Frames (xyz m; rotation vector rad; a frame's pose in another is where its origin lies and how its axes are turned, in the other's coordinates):
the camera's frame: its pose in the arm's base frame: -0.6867 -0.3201 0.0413 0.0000 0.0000 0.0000
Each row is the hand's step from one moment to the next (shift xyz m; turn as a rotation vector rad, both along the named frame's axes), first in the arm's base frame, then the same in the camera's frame.
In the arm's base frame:
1: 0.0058 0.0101 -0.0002 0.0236 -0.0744 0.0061
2: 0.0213 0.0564 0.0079 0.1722 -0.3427 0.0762
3: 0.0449 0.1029 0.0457 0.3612 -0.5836 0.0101
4: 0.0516 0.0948 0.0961 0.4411 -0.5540 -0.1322
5: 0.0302 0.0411 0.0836 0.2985 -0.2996 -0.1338
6: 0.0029 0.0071 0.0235 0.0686 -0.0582 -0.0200
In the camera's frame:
1: 0.0058 0.0101 -0.0002 0.0236 -0.0744 0.0061
2: 0.0213 0.0564 0.0079 0.1722 -0.3427 0.0762
3: 0.0449 0.1029 0.0457 0.3612 -0.5836 0.0101
4: 0.0516 0.0948 0.0961 0.4411 -0.5540 -0.1322
5: 0.0302 0.0411 0.0836 0.2985 -0.2996 -0.1338
6: 0.0029 0.0071 0.0235 0.0686 -0.0582 -0.0200

